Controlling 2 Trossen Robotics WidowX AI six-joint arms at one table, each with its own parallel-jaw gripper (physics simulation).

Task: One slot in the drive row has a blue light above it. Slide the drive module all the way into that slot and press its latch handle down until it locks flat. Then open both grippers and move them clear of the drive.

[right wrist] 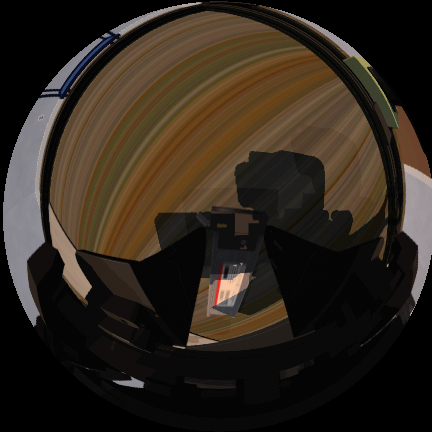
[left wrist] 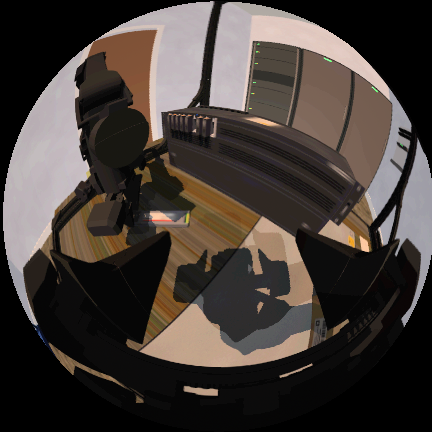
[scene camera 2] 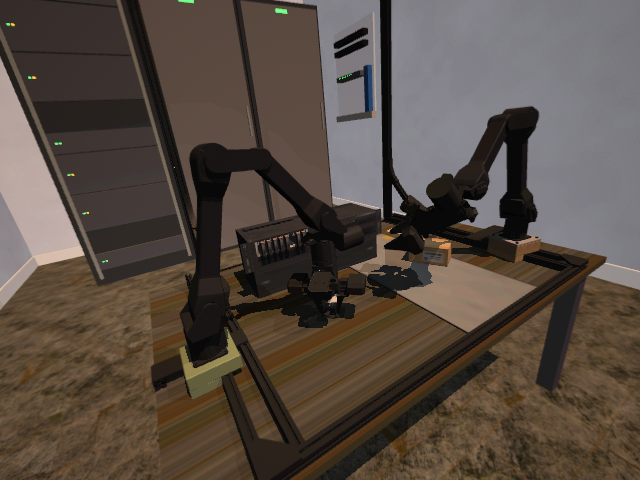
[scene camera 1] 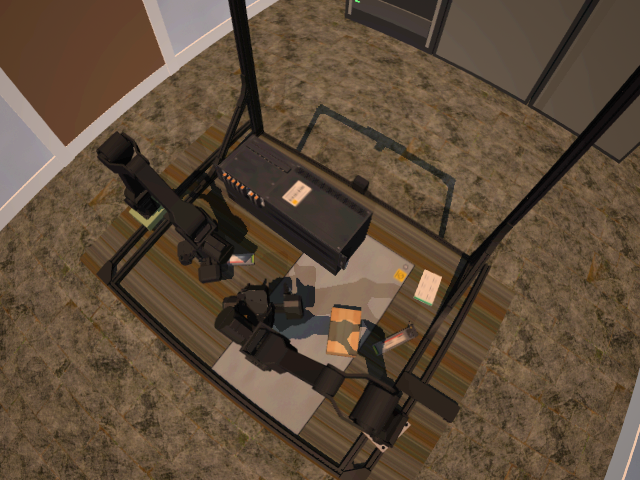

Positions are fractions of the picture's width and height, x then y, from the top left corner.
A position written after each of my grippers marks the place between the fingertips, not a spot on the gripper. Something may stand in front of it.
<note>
My left gripper (scene camera 2: 0.61,0.50) is open and holds nothing. Also in view: my right gripper (scene camera 1: 0.34,0.54) and a grey mat (scene camera 1: 0.59,0.57).
My left gripper shows as well in the left wrist view (left wrist: 0.55,0.55) and in scene camera 1 (scene camera 1: 0.42,0.59). My right gripper also shows in the right wrist view (right wrist: 0.55,0.54) and in the left wrist view (left wrist: 0.31,0.50). The grey mat shows as well in the right wrist view (right wrist: 0.14,0.55) and in the left wrist view (left wrist: 0.60,0.71).
</note>
